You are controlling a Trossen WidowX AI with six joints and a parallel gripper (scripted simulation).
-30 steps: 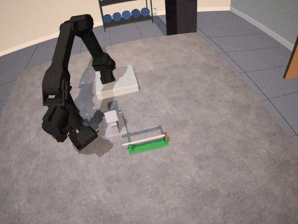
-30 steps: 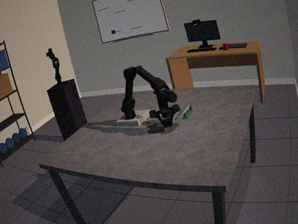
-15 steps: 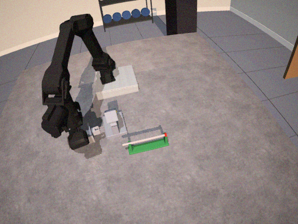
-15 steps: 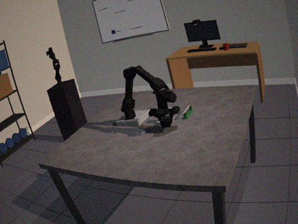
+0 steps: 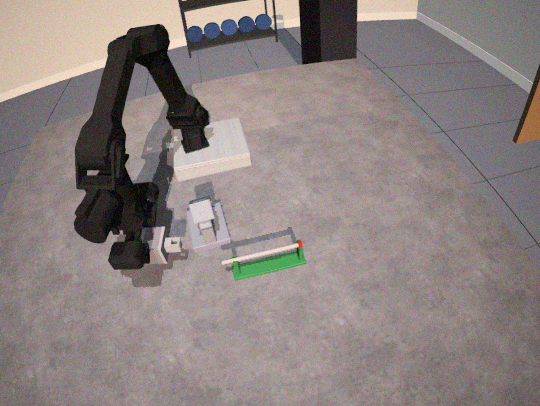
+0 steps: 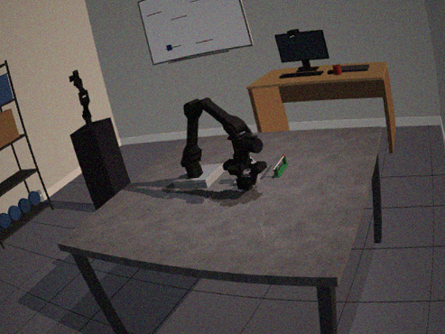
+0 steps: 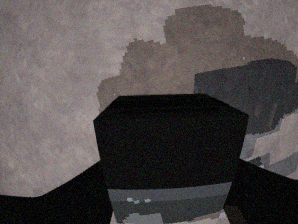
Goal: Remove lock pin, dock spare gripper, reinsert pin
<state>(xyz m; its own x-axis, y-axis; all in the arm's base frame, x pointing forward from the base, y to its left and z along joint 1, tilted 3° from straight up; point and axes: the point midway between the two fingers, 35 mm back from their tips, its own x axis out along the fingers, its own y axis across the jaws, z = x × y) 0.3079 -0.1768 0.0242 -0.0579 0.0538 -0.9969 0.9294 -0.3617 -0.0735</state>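
Right now my gripper tip is 3 cm past the mount socket, 13 cm to the right of it and 1 cm below it. From my gripper tip the other things lie so: spare gripper (1 cm ahead, 1 cm to the left, 2 cm above); then green cradle (10 cm ahead, 21 cm to the left, 2 cm below).
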